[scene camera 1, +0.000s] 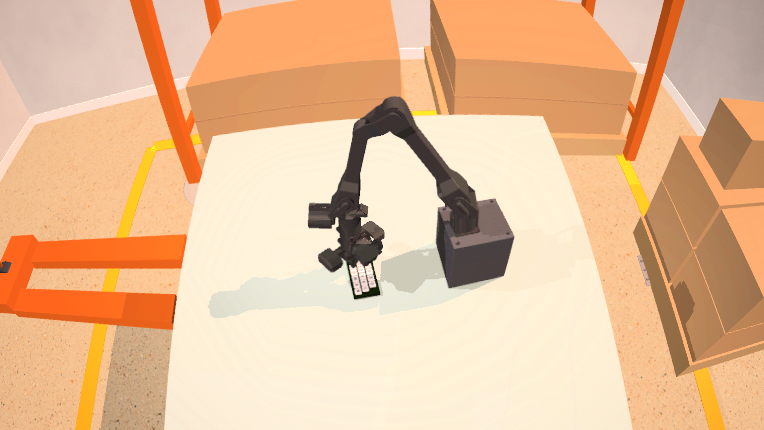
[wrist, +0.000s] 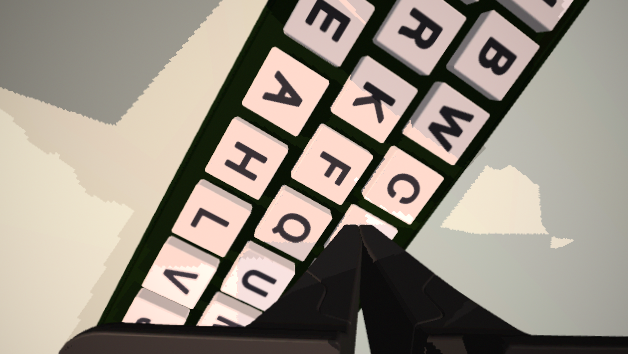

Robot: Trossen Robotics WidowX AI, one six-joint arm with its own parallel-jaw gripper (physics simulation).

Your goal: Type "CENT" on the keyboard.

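Places are measured from the arm's base along level axes (x ahead, y left, z up), in millimetres.
Where they show: gripper, fingertip midpoint: (scene camera 1: 353, 267) (wrist: 357, 238); arm's base at its link origin: (scene camera 1: 464, 226).
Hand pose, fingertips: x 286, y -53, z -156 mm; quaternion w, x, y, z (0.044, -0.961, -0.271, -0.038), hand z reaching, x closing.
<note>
Things, the pixels of their top centre, and the offset from my fingertips. Level surfaces: height alone.
- keyboard at its top centre: (wrist: 284, 241) (scene camera 1: 359, 262) 19 mm back, 10 mm right, 3 mm up
- C key at its top centre: (wrist: 403, 188) 1 mm ahead, 21 mm left, 3 mm up
- E key at its top centre: (wrist: 328, 19) 40 mm back, 46 mm left, 3 mm up
- white table at its surface level: 13 mm down
The keyboard (scene camera 1: 365, 294) (wrist: 220, 125) is a dark green board with white letter keys in three rows. It lies on the table, partly under my gripper in the scene view. In the wrist view the C key (wrist: 403, 186) and the E key (wrist: 327, 25) show. My gripper (wrist: 357, 238) is shut and empty. Its tips are over the key (wrist: 364, 220) next to C, and they hide that key's letter. I cannot tell whether they touch it. Keys with N and T cannot be made out.
The white table (scene camera 1: 406, 368) bears the arm's dark base box (scene camera 1: 478, 261), right of the keyboard. Large cardboard boxes (scene camera 1: 299, 53) (scene camera 1: 534, 80) stand behind the table. More boxes (scene camera 1: 716, 245) are at the right, and orange forks (scene camera 1: 106, 253) are at the left edge.
</note>
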